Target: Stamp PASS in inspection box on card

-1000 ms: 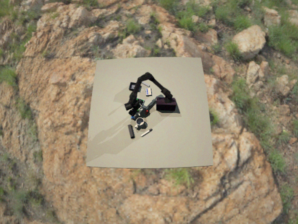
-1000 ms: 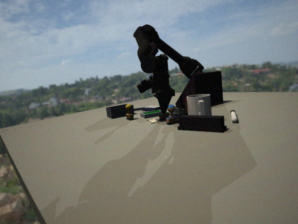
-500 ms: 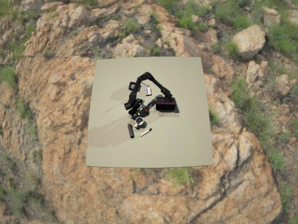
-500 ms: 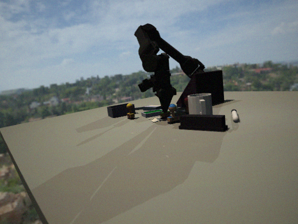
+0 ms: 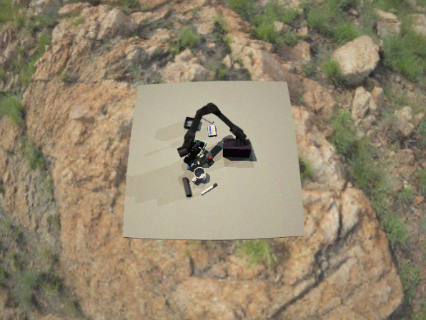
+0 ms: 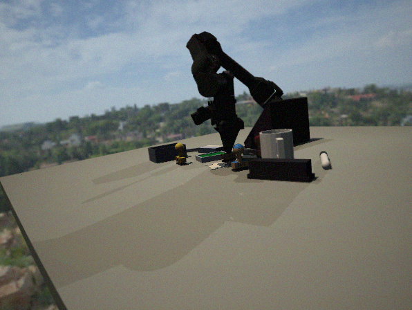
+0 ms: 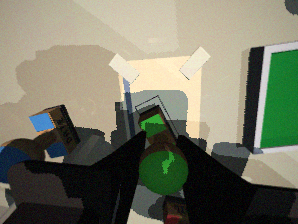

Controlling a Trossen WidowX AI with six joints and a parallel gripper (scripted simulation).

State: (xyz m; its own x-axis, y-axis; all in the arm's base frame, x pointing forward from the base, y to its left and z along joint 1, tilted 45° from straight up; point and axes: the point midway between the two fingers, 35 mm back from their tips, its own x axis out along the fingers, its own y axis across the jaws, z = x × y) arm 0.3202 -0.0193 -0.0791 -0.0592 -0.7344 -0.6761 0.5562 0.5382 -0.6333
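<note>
The cream card lies 1 cm ahead of my gripper tip and 3 cm below it. The rest, counted from my gripper tip: green-knobbed stamp right at my gripper tip; blue-knobbed stamp 4 cm ahead, 8 cm to the left, 1 cm below; red-knobbed stamp 10 cm behind, 3 cm to the left, 1 cm below.
</note>
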